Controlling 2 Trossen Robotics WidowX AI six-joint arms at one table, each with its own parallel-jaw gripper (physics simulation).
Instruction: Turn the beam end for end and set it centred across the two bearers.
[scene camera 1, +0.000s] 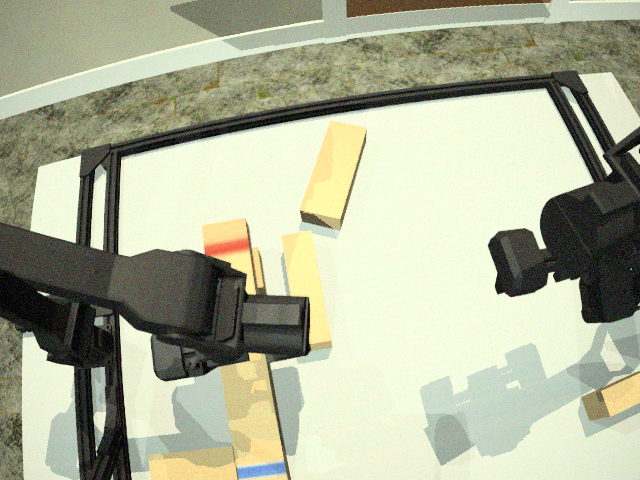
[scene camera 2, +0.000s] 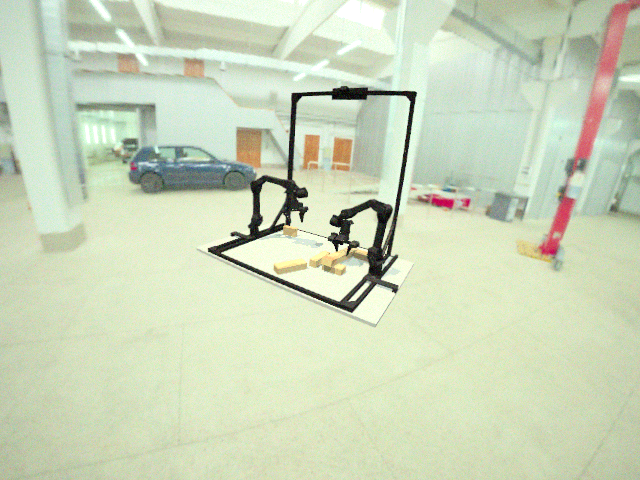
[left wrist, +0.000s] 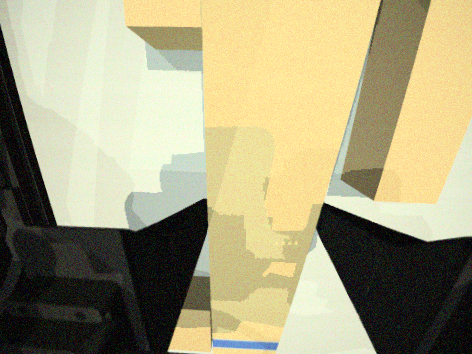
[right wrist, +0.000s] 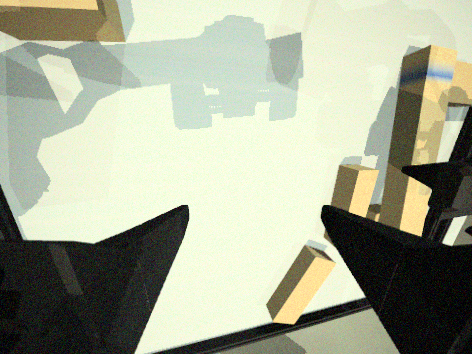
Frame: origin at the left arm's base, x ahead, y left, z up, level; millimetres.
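Where they show: left gripper, fingertip midpoint: (scene camera 1: 243, 356) (scene camera 2: 341, 254) (left wrist: 261, 206) (right wrist: 415, 167); right gripper, fingertip midpoint: (scene camera 2: 296, 222) (right wrist: 254, 211); left arm's base, link origin: (scene camera 1: 94, 347) (scene camera 2: 374, 274); right arm's base, link origin: (scene camera 2: 254, 235).
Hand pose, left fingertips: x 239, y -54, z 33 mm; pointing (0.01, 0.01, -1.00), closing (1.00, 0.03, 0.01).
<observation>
Each offset is from my left fingertips to the top centre of the thing.
The long wooden beam (scene camera 1: 253, 403) (left wrist: 280, 100) (right wrist: 406, 120) lies across two wooden bearers, its red-banded end at the back and its blue-banded end at the front in scene camera 1. The front bearer @[dz -14, dx -95, dy -148 mm] (scene camera 1: 191, 465) (left wrist: 190, 340) sticks out left of the beam. The other bearer @[dz -14, dx -21, dy +130 mm] (scene camera 1: 258, 268) (left wrist: 165, 12) lies near the red end, mostly covered. My left gripper (left wrist: 261, 206) (scene camera 2: 342, 251) is shut on the beam, one finger against each long side, between the bearers; the arm hides its fingers in scene camera 1. My right gripper (right wrist: 254, 211) (scene camera 2: 295, 217) is open and empty, high above the table.
A loose block @[dz -8, dx +98, dy +87 mm] (scene camera 1: 307, 289) (left wrist: 430, 100) (right wrist: 357, 190) lies close to the right of the beam. Another block @[dz -14, dx +177, dy +276 mm] (scene camera 1: 338, 165) (scene camera 2: 290, 266) (right wrist: 302, 285) lies behind it, and a third @[dz +11, dx +521, dy -172 mm] (scene camera 1: 620, 395) (right wrist: 65, 22) at the far right. A black frame (scene camera 1: 330, 105) edges the table.
</observation>
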